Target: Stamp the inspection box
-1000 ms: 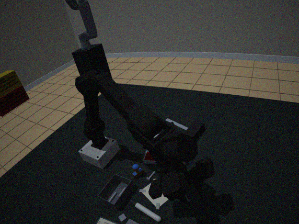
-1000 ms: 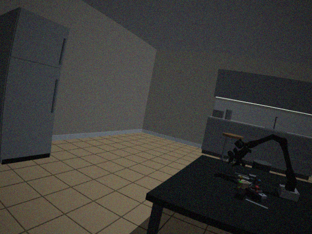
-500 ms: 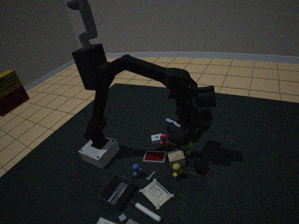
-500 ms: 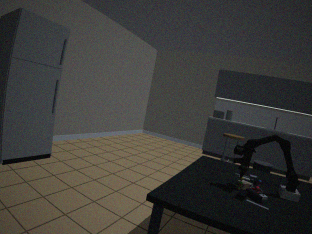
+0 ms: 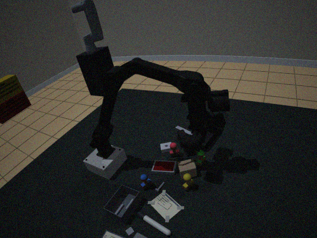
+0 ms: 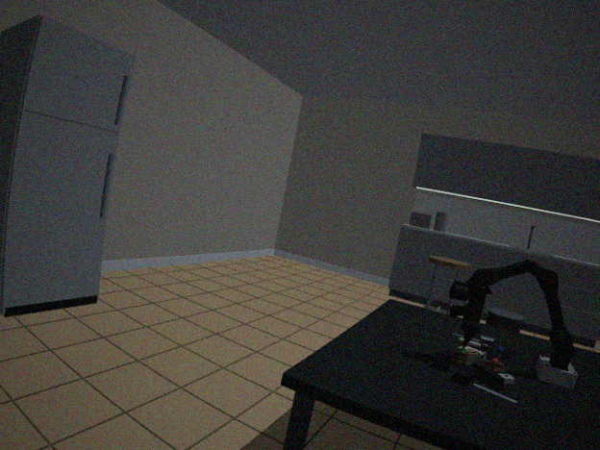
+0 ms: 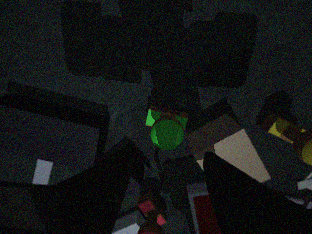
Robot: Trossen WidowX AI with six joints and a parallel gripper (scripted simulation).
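Now: the green-knobbed PASS stamp 70 mm below my gripper tip. Round my gripper tip: red-knobbed stamp 120 mm behind, 10 mm to the left, 70 mm below; tan block 30 mm behind, 60 mm to the right, 70 mm below; yellow stamp 10 mm behind, 120 mm to the right, 70 mm below.
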